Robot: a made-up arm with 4 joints.
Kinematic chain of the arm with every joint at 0, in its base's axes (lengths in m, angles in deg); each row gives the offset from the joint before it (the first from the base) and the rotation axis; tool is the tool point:
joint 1: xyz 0 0 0.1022 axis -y
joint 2: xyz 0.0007 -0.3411 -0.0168 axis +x
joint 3: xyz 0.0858 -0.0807 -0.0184 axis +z
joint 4: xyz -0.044 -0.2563 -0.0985 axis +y
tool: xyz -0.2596 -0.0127 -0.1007
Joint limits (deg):
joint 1: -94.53..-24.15
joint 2: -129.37..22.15
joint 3: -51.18..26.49
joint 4: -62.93..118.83
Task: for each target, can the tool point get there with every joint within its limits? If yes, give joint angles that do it. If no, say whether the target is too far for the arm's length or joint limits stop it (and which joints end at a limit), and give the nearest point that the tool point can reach.
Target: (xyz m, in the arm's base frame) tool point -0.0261 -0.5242 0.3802
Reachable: yes | joints -37.65 -25.91 -21.35 79.03
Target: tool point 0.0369 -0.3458 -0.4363
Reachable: no: joint limits stop it (at a limit: joint 1, joint 2, joint 3, joint 4) | nearest point -0.0815 -0.5203 -0.4257 | short by 0.211 m
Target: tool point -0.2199 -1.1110 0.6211
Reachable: no: too far | nearest point -0.0568 -0.7593 0.3475 | short by 0.475 m
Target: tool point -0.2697 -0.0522 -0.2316
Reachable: no: joint limits stop it (at a limit: joint 1, joint 2, joint 3) | nearest point -0.3787 -0.2989 -0.1426 | short by 0.284 m
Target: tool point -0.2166 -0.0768 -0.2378
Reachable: no: joint limits stop it (at a limit: joint 1, joint 2, joint 3) | nearest point -0.3753 -0.3065 -0.1583 | short by 0.290 m
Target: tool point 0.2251 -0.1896 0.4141
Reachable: yes | joints -55.19 -108.34 13.37 51.68
